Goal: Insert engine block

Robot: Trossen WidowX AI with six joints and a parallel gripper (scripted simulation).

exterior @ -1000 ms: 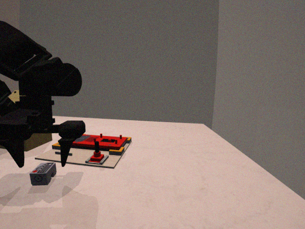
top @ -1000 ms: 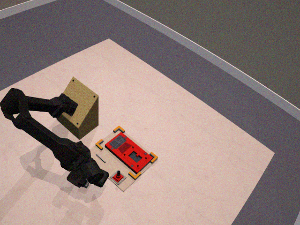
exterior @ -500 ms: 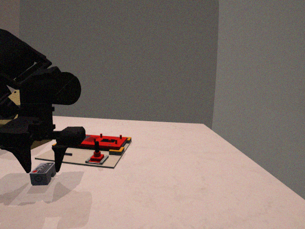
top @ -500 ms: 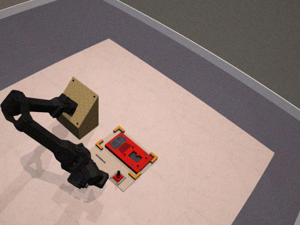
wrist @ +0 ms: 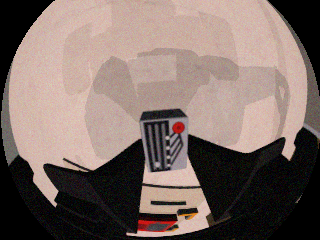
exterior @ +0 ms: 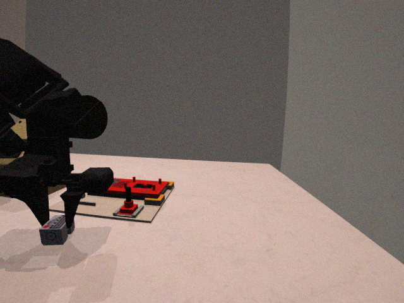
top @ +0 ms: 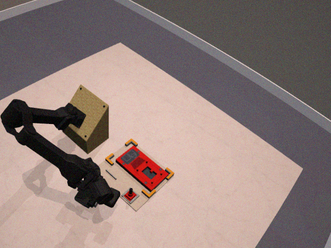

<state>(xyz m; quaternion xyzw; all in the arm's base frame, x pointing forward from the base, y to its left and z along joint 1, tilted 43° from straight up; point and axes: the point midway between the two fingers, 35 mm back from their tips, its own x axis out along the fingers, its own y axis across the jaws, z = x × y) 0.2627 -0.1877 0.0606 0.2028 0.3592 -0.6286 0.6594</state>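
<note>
Now: the black peg 90 mm ahead of my gripper tip, 110 mm to the left of it and 20 mm above it. Round my gripper tip: grey engine block (10 mm below).
</note>
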